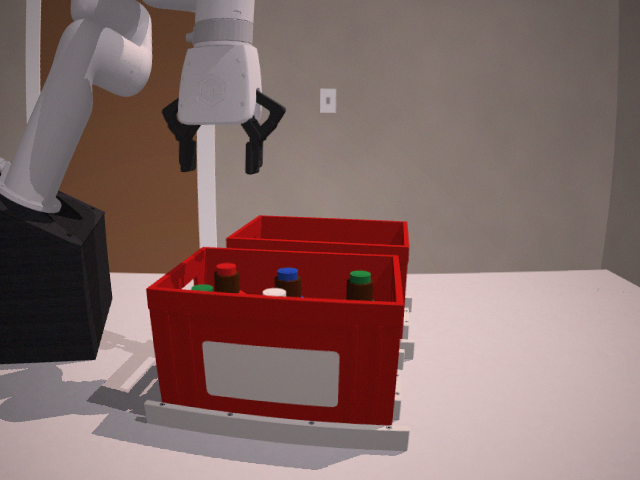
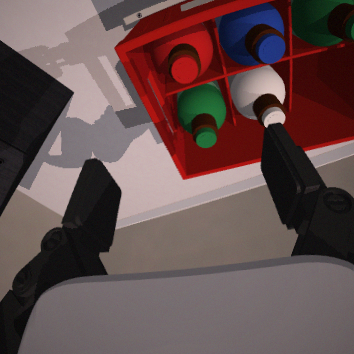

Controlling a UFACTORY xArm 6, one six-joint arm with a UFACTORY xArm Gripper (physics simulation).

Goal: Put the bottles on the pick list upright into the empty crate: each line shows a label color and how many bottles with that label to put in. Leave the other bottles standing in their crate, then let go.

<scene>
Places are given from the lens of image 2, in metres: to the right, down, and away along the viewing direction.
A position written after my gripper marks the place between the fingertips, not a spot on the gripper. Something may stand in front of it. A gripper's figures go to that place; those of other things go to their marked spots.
my gripper (image 2: 182,160): 0.00, -0.01, 0.11
blue-capped bottle (image 2: 247,39): 0.07, -0.14, 0.18
white-capped bottle (image 2: 258,93): 0.10, -0.11, 0.24
red-capped bottle (image 2: 183,55): 0.01, -0.12, 0.18
green-capped bottle (image 2: 201,110): 0.03, -0.09, 0.26
The marked spots on the green-capped bottle and the blue-capped bottle are 0.10 m apart.
</scene>
